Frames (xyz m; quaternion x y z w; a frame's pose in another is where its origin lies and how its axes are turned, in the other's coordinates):
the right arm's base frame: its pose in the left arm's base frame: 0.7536 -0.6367 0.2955 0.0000 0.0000 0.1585 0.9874
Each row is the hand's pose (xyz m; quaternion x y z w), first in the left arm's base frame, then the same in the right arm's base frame.
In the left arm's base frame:
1: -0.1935 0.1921 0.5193 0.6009 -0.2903 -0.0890 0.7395
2: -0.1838 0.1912 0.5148 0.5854 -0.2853 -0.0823 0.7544
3: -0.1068 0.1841 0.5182 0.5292 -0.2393 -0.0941 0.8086
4: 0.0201 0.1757 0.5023 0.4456 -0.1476 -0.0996 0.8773
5: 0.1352 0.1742 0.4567 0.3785 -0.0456 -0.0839 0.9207
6: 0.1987 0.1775 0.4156 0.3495 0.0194 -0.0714 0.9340
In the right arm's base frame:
1: -0.6401 1.0836 0.2238 0.5473 -0.3818 -0.2051 0.7160
2: -0.6312 1.0797 0.2193 0.5328 -0.3745 -0.2008 0.7318
3: -0.5603 1.0489 0.2227 0.4846 -0.3201 -0.2211 0.7835
4: -0.4424 1.0012 0.2068 0.4166 -0.2164 -0.2374 0.8505
5: -0.3335 0.9637 0.1612 0.3665 -0.1050 -0.2288 0.8957
6: -0.2722 0.9470 0.1201 0.3482 -0.0362 -0.2185 0.9109

